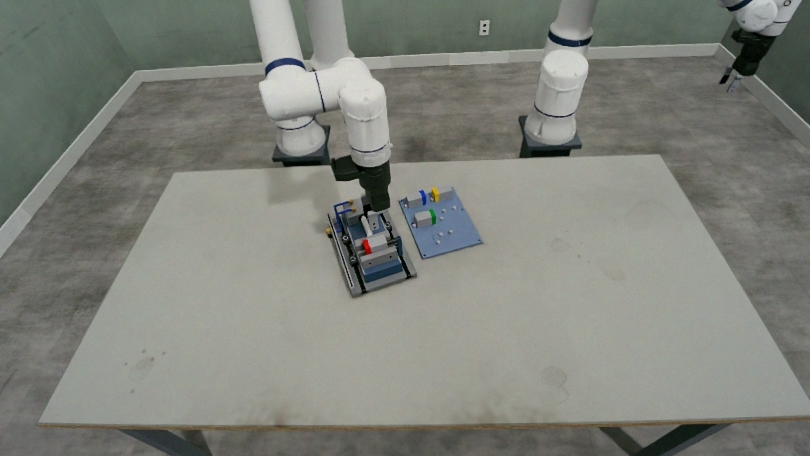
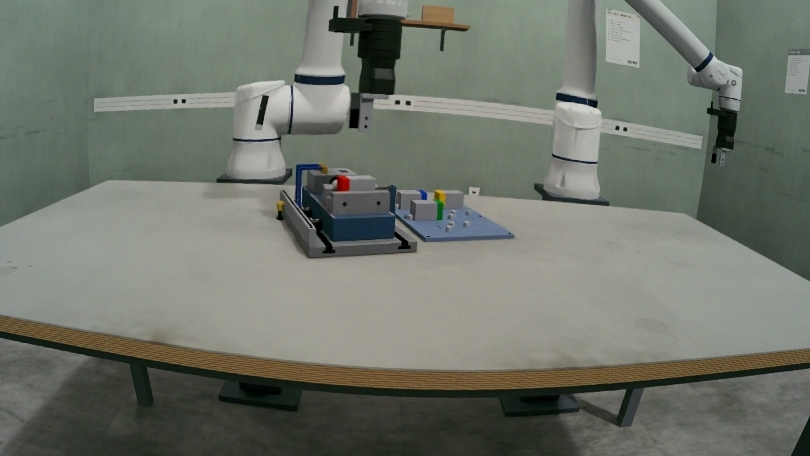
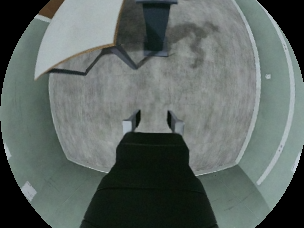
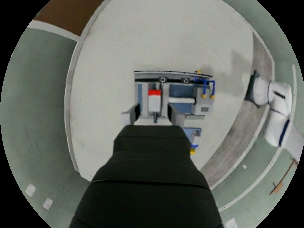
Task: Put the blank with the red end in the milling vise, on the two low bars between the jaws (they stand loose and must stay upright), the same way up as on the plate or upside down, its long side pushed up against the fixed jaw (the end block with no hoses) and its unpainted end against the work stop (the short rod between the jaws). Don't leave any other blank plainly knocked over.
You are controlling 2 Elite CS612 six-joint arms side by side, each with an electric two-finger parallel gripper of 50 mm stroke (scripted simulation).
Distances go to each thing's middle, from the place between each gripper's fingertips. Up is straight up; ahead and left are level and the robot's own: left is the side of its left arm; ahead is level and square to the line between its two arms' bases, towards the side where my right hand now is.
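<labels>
My right gripper [image 2: 359,129] is 140 mm above the fixed jaw [image 2: 358,202], 20 mm short of it and 10 mm to the right of it. The blue plate [image 1: 464,235], counted from that same right hand, is 210 mm below, 170 mm behind and 180 mm to the left.
From my left hand [image 1: 725,87] I find the blue plate 450 mm ahead, 1060 mm to the right and 170 mm below. The fixed jaw is 650 mm ahead of my left hand, 1240 mm to the right of it and 100 mm below it.
</labels>
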